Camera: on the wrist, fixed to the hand. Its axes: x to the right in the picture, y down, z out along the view.
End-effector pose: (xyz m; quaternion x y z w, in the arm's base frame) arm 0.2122 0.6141 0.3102 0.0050 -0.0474 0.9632 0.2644
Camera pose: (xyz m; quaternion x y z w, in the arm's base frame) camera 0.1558 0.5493 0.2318 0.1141 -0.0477 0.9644 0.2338
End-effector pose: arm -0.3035 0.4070 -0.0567 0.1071 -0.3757 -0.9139 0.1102
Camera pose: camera -0.2849 0.2931 -0.0428 0.0029 -0.4140 -0.9059 0.0888
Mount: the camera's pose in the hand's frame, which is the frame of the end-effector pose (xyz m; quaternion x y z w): 0.0128 0.0911 -0.0711 0.0288 -0.1066 0.0246 0.9936
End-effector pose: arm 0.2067 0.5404 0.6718 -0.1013 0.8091 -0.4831 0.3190
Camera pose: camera 0.1663 0.6321 0.6128 -0.1231 0.7585 -0.4846 0.4180
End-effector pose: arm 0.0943 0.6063 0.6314 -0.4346 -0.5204 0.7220 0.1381
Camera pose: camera 0.1647 0.6212 0.5401 -0.3637 -0.5003 0.7821 0.0765
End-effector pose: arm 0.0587 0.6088 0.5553 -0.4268 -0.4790 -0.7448 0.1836
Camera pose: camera 0.0809 0.5055 0.6038 -0.5099 -0.5064 -0.6762 0.1620
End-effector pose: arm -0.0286 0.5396 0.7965 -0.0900 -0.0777 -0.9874 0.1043
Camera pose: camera -0.0324 0.4369 0.7422 -0.1936 -0.1145 -0.9667 0.1222
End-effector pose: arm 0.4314 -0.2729 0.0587 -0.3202 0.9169 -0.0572 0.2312
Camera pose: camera 0.3388 -0.2120 0.0937 -0.2950 0.8926 -0.0434 0.3381
